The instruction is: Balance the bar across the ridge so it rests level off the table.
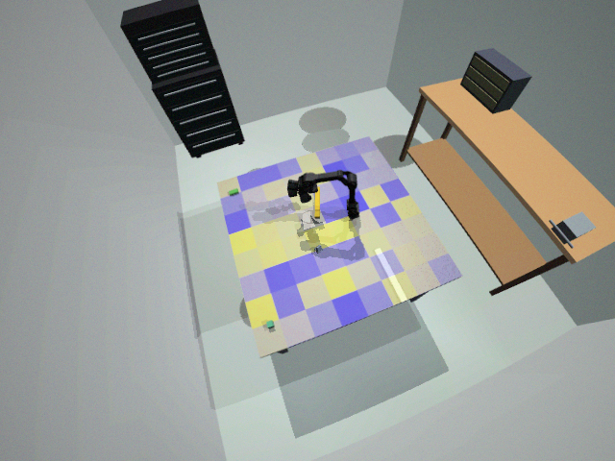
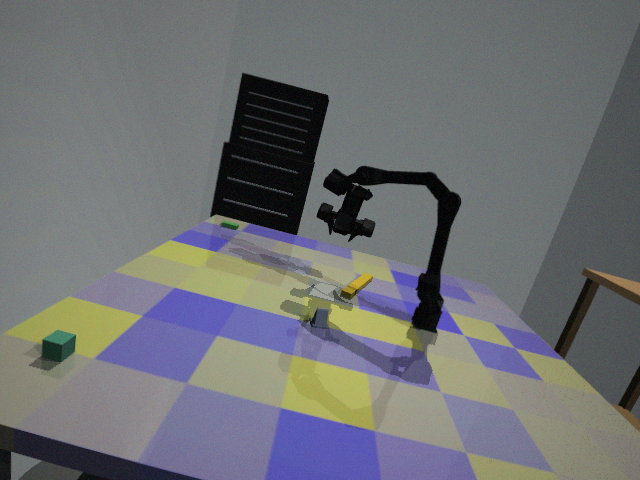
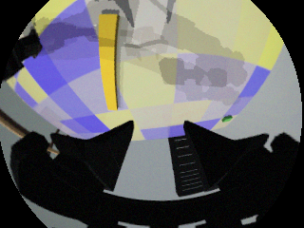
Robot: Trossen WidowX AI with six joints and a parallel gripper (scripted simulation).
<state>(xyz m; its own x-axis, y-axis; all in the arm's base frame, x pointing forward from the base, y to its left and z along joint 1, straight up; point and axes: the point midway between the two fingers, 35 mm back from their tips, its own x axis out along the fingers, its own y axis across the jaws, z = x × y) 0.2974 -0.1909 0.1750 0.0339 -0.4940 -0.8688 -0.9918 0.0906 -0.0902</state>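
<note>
The yellow bar lies 10 cm behind my gripper tip, 3 cm to the left of it and 14 cm below it. The rest, counted from my gripper tip: flat green block (44 cm ahead, 29 cm to the right, 14 cm below); teal cube (44 cm ahead, 71 cm to the left, 13 cm below).
</note>
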